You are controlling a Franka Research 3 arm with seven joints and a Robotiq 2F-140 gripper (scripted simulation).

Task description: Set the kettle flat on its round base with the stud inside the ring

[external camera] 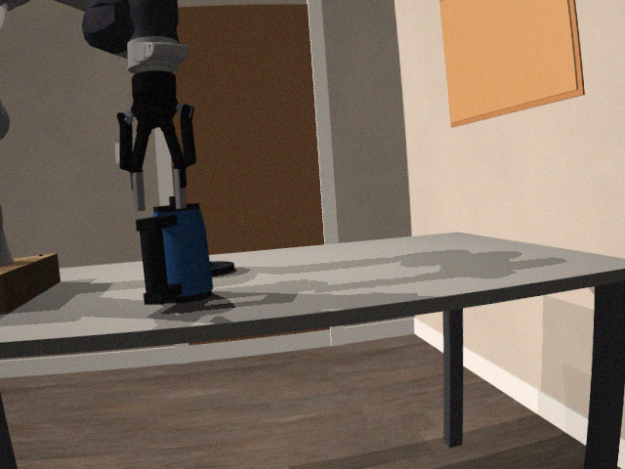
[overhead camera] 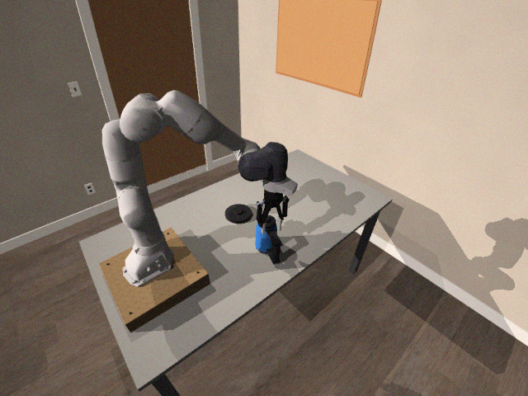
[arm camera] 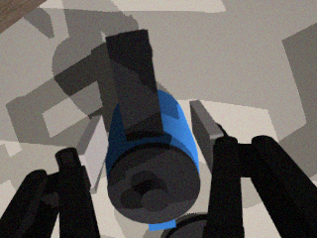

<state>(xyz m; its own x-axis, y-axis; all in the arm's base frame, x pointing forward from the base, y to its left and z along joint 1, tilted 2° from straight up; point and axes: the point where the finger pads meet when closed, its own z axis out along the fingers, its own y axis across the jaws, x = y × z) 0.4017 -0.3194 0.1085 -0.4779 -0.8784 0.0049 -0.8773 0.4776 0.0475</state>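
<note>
The blue kettle is 2 cm ahead of my hand, 2 cm to the left of it and 10 cm below it. The rest, counted from my hand: round black base (11 cm ahead, 32 cm to the left, 18 cm below).
</note>
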